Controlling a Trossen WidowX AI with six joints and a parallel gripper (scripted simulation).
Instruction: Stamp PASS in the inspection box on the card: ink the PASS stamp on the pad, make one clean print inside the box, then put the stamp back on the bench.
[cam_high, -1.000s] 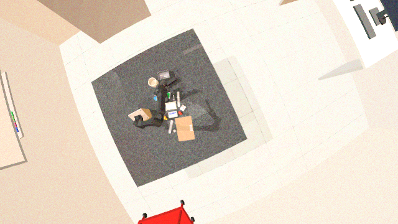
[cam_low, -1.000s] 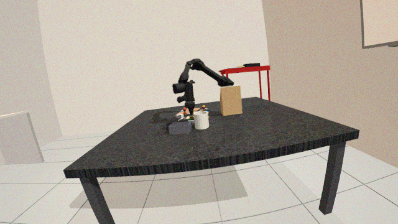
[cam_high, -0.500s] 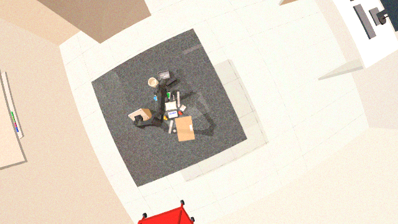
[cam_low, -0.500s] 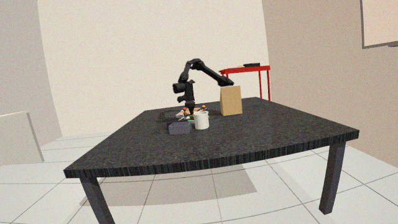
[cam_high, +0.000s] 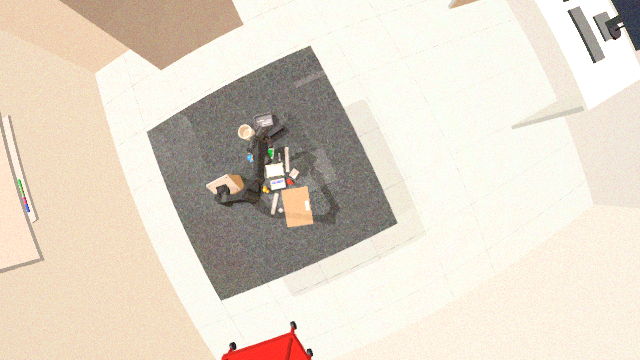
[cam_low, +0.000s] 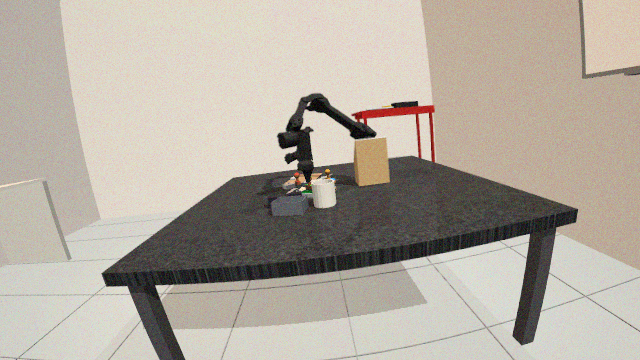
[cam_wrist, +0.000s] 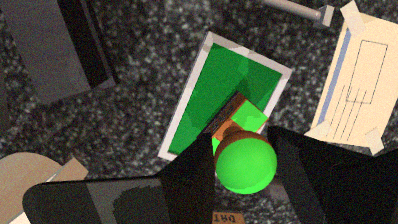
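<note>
The green ink pad is 50 mm below my gripper tip. From my gripper tip the other things lie so: blue-knobbed date stamp: 100 mm behind, 40 mm below; dark slab: 110 mm to the left, 80 mm ahead, 40 mm below; cream inspection card: 110 mm to the right, 60 mm below, 10 mm ahead.
</note>
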